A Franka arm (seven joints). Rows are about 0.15 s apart.
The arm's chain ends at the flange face. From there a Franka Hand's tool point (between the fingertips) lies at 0.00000 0.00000 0.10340 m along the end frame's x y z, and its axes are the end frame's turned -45 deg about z.
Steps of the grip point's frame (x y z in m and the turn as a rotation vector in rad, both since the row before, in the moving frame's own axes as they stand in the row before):
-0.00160, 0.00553, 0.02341, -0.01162, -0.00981, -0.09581
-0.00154, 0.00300, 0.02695, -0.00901, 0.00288, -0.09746
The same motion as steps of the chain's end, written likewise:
0.00257, 0.00348, 0.02342, -0.01515, 0.00128, -0.09581
0.00014, 0.00281, 0.02695, -0.00433, 0.00841, -0.09746

